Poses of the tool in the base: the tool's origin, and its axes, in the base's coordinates. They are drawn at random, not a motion.
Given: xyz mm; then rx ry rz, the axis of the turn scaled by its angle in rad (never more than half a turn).
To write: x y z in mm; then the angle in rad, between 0 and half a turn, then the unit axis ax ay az. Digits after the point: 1 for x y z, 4 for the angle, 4 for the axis.
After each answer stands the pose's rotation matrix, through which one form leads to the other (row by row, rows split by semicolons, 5 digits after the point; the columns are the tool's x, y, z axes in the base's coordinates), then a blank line. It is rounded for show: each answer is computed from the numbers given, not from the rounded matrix.
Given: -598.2, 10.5, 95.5, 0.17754, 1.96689, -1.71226
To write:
-598.2, 10.5, 95.5, 2.6138, 0.0679, 0.7525, -0.6551
-0.85533 0.42518 0.29604; -0.23464 0.19153 -0.95303; -0.46191 -0.88461 -0.06406

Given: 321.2, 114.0, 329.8, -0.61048, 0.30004, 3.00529
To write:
321.2, 114.0, 329.8, 3.0813, -0.1981, 0.0974, 0.9753
-0.91975 -0.09731 -0.38025; 0.02021 -0.97924 0.20171; -0.39199 0.17784 0.90262

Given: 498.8, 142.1, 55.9, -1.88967, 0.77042, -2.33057
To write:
498.8, 142.1, 55.9, 3.0977, -0.6100, 0.2487, -0.7523
-0.25516 -0.27030 0.92835; -0.33627 -0.87539 -0.34730; 0.90654 -0.40079 0.13247

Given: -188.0, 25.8, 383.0, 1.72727, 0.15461, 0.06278
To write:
-188.0, 25.8, 383.0, 1.7353, 0.9954, 0.0891, 0.0362
0.98924 0.06752 0.12980; 0.13890 -0.15454 -0.97817; -0.04599 0.98568 -0.16225

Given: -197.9, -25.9, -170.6, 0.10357, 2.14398, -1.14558
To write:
-197.9, -25.9, -170.6, 2.4330, 0.0426, 0.8812, -0.4708
-0.75612 0.37238 0.53815; -0.24040 0.60679 -0.75764; -0.60868 -0.70224 -0.36929

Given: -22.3, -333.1, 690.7, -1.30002, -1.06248, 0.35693
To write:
-22.3, -333.1, 690.7, 1.7165, -0.7574, -0.6190, 0.2079
0.51172 0.33112 -0.79278; 0.74260 0.29359 0.60195; 0.43208 -0.89675 -0.09565

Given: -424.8, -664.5, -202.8, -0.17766, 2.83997, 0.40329
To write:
-424.8, -664.5, -202.8, 2.8740, -0.0618, 0.9882, 0.1403
-0.95689 -0.15711 0.24428; -0.08289 0.95381 0.28874; -0.27836 0.25605 -0.92572

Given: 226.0, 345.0, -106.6, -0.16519, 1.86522, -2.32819
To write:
226.0, 345.0, -106.6, 2.9878, -0.0553, 0.6243, -0.7792
-0.98212 0.05076 0.18130; -0.18801 -0.21333 -0.95872; -0.00999 -0.97566 0.21906

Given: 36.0, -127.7, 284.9, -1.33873, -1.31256, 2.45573
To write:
36.0, -127.7, 284.9, 3.0896, -0.4333, -0.4248, 0.7948
-0.62340 0.32660 -0.71042; 0.40922 -0.63793 -0.65237; -0.66627 -0.69741 0.26403

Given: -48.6, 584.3, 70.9, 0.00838, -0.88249, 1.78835
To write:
-48.6, 584.3, 70.9, 1.9943, 0.0042, -0.4425, 0.8968
-0.41089 -0.82017 -0.39811; 0.81492 -0.13463 -0.56372; 0.40875 -0.55606 0.72369

